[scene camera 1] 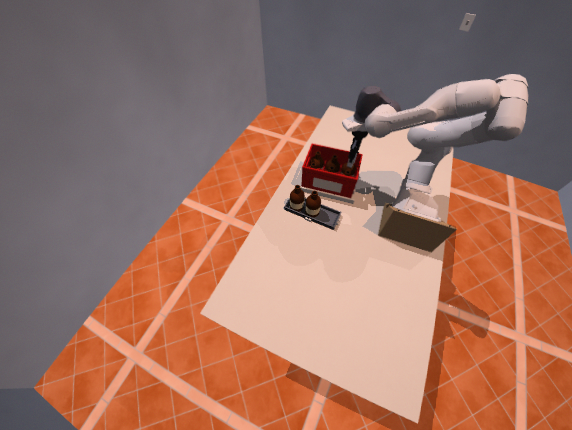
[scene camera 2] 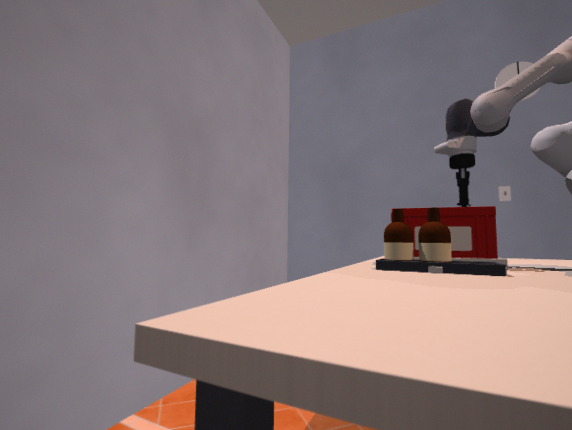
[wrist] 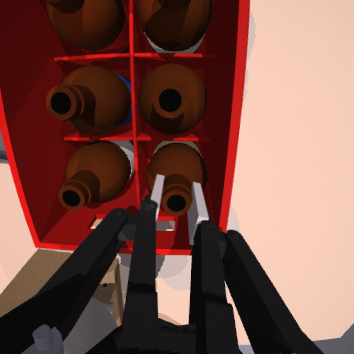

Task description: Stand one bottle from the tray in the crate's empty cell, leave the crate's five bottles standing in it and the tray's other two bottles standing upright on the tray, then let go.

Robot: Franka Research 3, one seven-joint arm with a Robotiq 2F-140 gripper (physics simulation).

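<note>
The red crate (scene camera 1: pixel 349 186) (scene camera 2: pixel 485 235) (wrist: pixel 243 50) has six cells, each with a brown bottle in the wrist view. My gripper (scene camera 1: pixel 352 163) (scene camera 2: pixel 464 204) (wrist: pixel 175 189) points down at the crate, shut on the neck of the bottle (wrist: pixel 175 165) in the lower right cell of the wrist view. That bottle's base is hidden, so I cannot tell if it rests on the crate's floor. The other crate bottles (wrist: pixel 172 95) (wrist: pixel 100 167) stand in their cells. Two bottles (scene camera 1: pixel 297 198) (scene camera 1: pixel 313 204) (scene camera 2: pixel 398 240) (scene camera 2: pixel 435 240) stand upright on the dark tray (scene camera 1: pixel 336 220) (scene camera 2: pixel 470 268).
The tray lies beside the crate on the pale table (scene camera 1: pixel 320 320) (scene camera 2: pixel 300 320). A brown panel (scene camera 1: pixel 415 230) stands by the arm's base. Red dividers (wrist: pixel 132 75) separate the crate's cells, and its walls rise around the bottles.
</note>
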